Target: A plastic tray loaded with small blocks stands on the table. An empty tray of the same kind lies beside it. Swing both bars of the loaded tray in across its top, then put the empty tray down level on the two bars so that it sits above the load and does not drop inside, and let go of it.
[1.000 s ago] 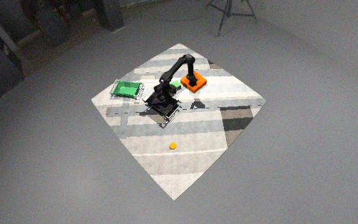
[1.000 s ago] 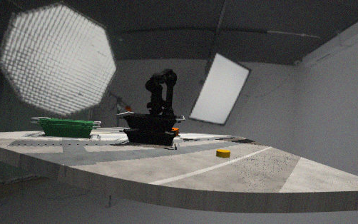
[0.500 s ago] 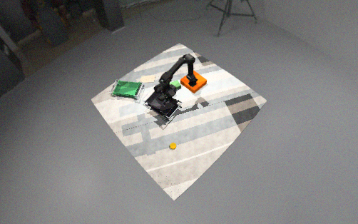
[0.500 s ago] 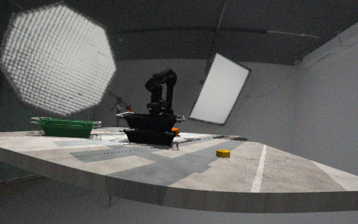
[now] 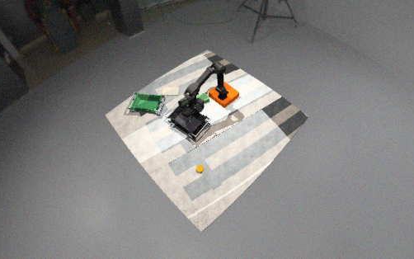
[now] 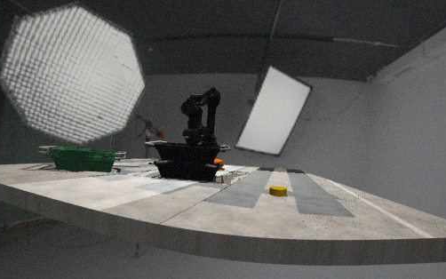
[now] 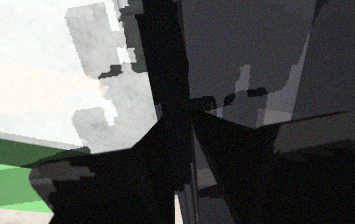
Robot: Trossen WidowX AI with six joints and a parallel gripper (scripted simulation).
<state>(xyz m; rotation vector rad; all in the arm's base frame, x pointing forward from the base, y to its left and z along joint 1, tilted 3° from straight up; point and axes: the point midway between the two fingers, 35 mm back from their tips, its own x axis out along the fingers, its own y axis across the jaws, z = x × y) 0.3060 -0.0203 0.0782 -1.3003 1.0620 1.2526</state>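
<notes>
Right now my gripper tip is 7 cm short of the black tray, 1 cm to the right of it and 3 cm below it. From my gripper tip the other things lie so: light green block (18 cm behind, 11 cm to the right, 7 cm below); yellow disc (25 cm ahead, 33 cm to the left, 8 cm below).
</notes>
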